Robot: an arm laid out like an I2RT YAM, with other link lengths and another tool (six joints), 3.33 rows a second.
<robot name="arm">
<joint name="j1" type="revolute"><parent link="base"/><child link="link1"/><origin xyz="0.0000 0.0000 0.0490" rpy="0.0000 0.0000 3.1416"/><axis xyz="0 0 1"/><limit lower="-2.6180" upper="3.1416"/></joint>
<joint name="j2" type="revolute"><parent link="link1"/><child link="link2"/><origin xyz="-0.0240 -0.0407 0.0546" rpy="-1.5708 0.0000 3.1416"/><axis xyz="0 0 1"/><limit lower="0.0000" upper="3.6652"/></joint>
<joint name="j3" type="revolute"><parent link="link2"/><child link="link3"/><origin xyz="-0.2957 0.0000 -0.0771" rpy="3.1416 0.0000 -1.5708"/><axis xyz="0 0 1"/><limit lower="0.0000" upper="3.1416"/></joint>
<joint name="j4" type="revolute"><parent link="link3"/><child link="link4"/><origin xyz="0.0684 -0.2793 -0.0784" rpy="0.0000 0.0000 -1.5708"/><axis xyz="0 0 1"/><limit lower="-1.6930" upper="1.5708"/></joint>
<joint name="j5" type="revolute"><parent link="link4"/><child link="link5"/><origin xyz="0.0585 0.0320 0.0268" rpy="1.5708 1.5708 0.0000"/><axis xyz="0 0 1"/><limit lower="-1.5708" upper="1.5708"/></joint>
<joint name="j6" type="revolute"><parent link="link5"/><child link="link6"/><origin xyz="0.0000 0.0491 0.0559" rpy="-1.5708 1.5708 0.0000"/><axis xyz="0 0 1"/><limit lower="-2.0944" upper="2.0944"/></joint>
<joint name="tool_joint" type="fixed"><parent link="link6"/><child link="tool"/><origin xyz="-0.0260 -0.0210 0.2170" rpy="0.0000 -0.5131 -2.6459"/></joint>
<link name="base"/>
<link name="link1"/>
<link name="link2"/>
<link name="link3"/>
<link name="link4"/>
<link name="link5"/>
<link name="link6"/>
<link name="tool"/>
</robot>
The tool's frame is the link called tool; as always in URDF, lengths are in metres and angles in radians.
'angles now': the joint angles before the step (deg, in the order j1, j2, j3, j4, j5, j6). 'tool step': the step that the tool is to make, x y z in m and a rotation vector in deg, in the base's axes. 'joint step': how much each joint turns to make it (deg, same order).
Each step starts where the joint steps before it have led.
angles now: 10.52, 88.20, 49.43, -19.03, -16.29, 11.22
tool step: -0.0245, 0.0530, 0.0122, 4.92, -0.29, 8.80
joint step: 4.40, 0.01, 0.01, 0.95, -6.36, -1.22
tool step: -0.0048, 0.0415, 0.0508, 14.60, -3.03, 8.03
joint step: -3.43, -0.01, -0.01, 5.52, -17.66, -1.55
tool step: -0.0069, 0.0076, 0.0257, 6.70, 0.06, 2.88
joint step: -2.52, 0.01, 0.01, 1.13, -8.53, 0.00
